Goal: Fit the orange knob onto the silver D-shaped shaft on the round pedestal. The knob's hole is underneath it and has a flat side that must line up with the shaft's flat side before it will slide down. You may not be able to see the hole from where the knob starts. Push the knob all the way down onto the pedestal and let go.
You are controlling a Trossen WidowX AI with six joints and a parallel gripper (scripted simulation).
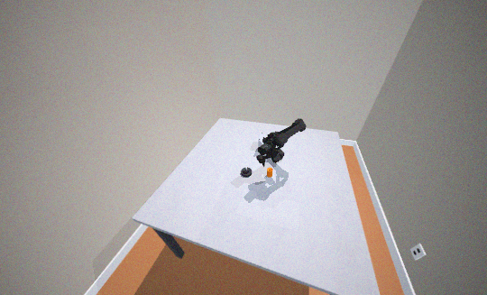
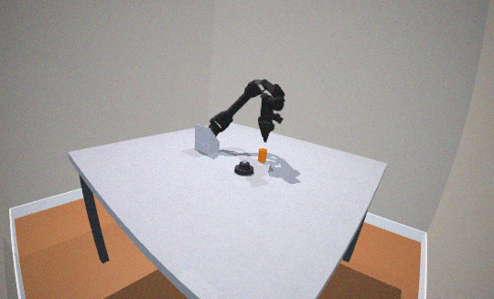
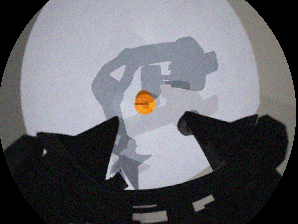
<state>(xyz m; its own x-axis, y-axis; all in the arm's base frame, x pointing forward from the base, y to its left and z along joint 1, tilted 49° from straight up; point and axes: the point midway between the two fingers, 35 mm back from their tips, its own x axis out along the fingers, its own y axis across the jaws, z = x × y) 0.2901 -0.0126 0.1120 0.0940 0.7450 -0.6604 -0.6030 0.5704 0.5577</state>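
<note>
My gripper tip is 70 mm above the orange knob. From my gripper tip the other things lie so: round pedestal: 170 mm to the right, 80 mm below, 10 mm ahead.
</note>
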